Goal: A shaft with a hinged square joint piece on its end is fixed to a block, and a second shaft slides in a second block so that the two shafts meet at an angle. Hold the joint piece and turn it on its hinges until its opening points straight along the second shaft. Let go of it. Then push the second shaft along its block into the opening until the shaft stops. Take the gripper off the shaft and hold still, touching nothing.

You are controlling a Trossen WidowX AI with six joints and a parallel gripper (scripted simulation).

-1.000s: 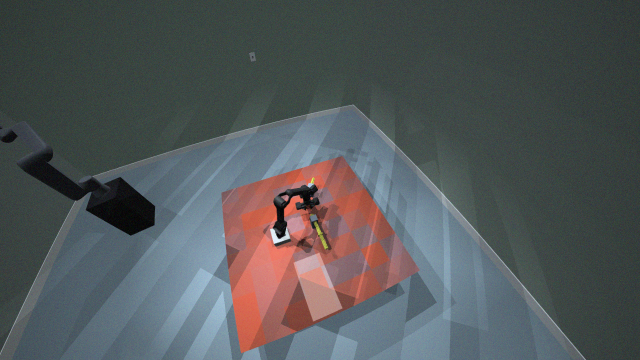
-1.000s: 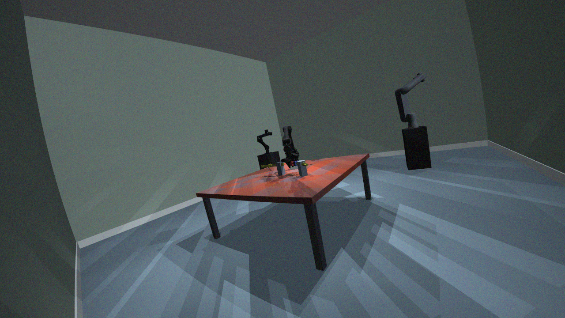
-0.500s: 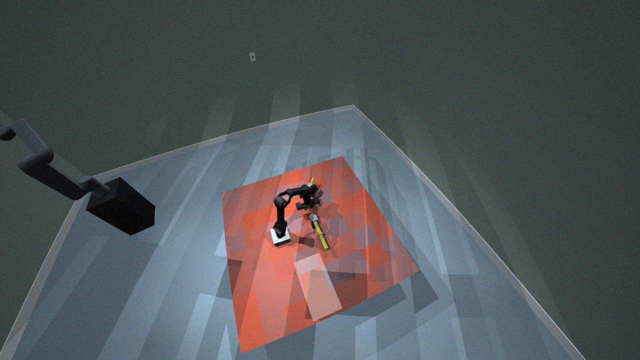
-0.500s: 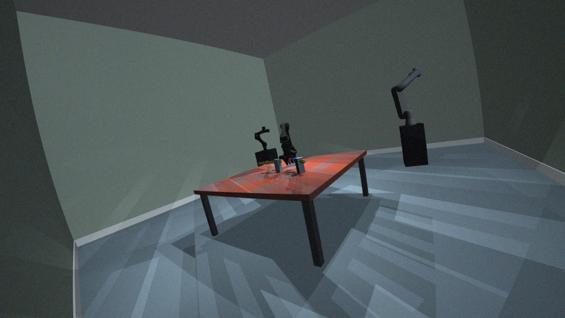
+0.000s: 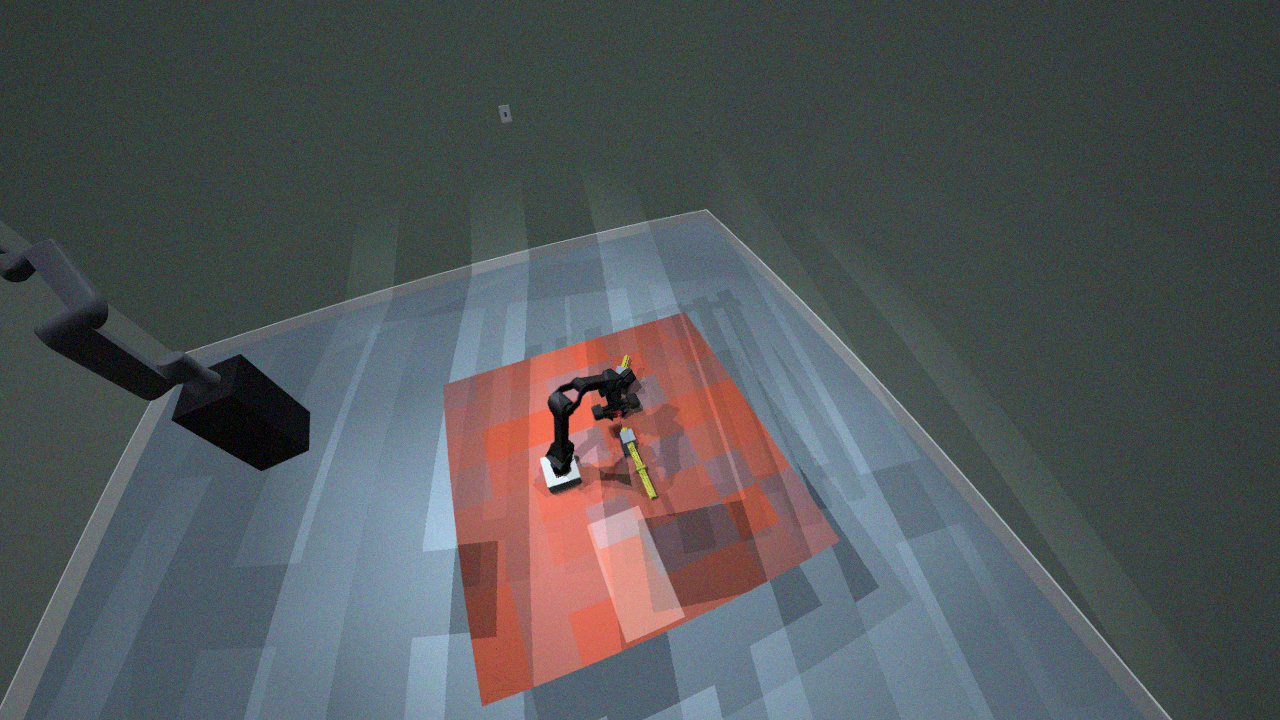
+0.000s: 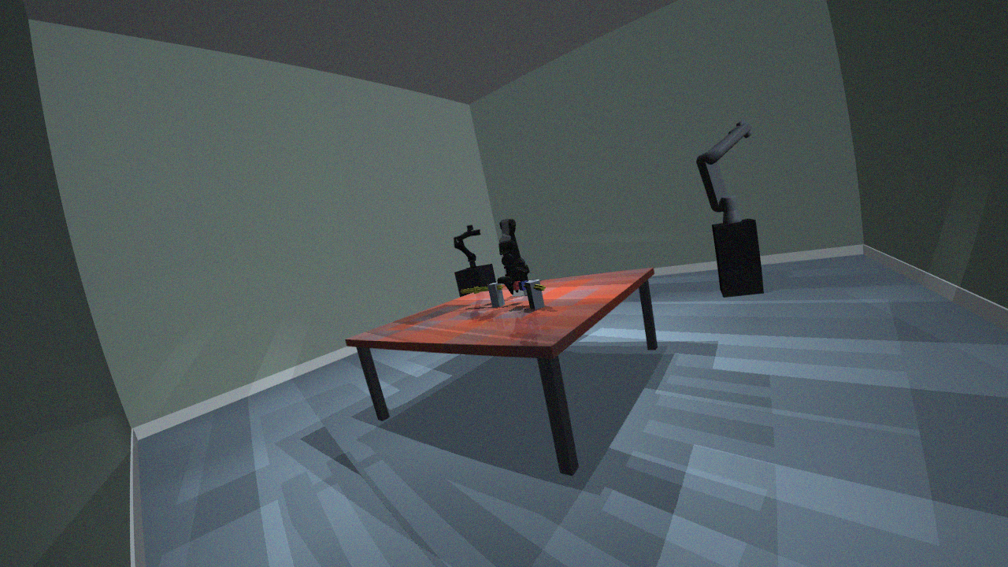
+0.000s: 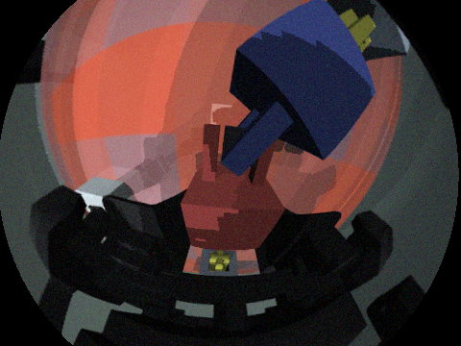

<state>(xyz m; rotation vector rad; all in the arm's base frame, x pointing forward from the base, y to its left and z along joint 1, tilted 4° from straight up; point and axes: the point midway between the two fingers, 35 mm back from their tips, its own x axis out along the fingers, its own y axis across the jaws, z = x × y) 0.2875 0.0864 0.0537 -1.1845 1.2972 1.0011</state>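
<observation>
My gripper tip is now 20 mm to the right of the joint piece and 40 mm below it.
</observation>
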